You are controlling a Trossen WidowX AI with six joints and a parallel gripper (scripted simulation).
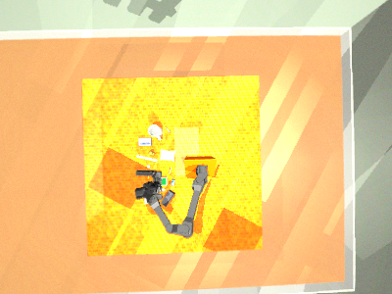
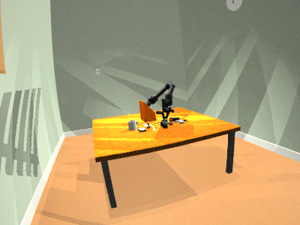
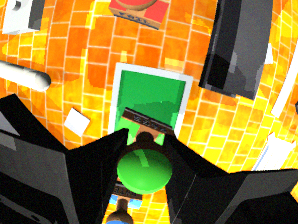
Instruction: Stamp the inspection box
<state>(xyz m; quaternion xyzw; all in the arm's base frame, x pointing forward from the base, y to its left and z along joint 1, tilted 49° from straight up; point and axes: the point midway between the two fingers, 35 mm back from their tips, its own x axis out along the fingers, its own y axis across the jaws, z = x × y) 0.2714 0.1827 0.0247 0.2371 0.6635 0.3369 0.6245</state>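
My gripper tip is now 40 mm above the green flat pad. The rest, counted from my gripper tip: red-handled stamp (90 mm ahead, 30 mm to the left, 20 mm below); then green-topped stamp (right at my gripper tip); then blue-topped stamp (90 mm behind, 20 mm below).
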